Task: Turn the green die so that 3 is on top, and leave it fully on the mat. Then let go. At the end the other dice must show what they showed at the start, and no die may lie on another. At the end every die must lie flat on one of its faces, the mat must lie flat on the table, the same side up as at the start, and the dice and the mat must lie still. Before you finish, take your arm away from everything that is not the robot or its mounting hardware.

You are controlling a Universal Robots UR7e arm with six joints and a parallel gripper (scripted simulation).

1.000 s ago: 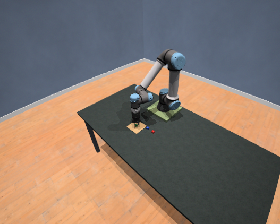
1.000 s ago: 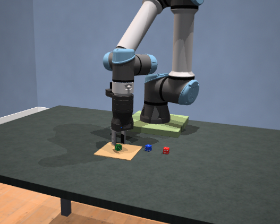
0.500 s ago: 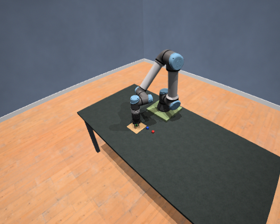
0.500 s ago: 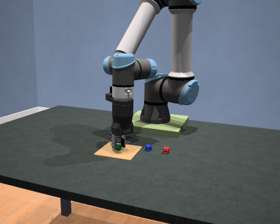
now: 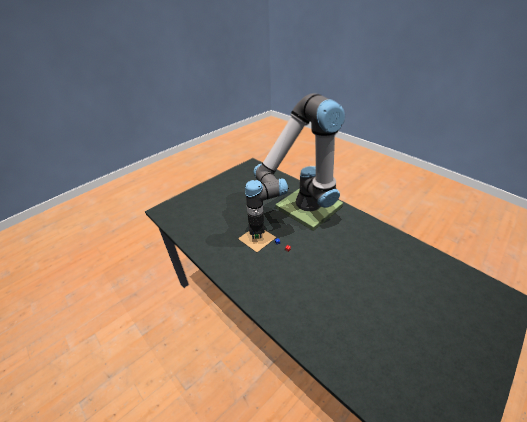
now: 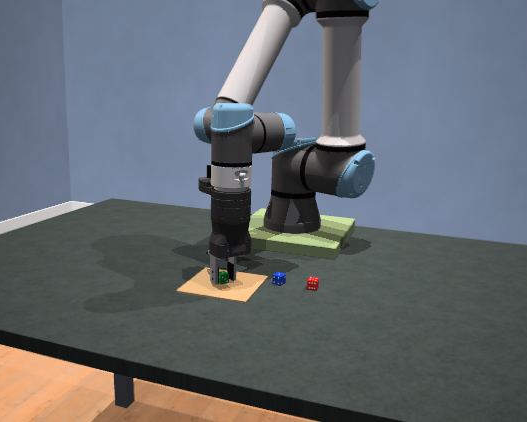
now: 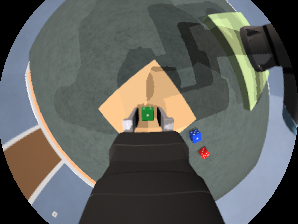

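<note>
The green die is 10 mm below my hand. Also, from my hand: red die 60 mm behind, 170 mm to the left, 20 mm below; then tan mat 20 mm below; then blue die 50 mm behind, 100 mm to the left, 20 mm below.
</note>
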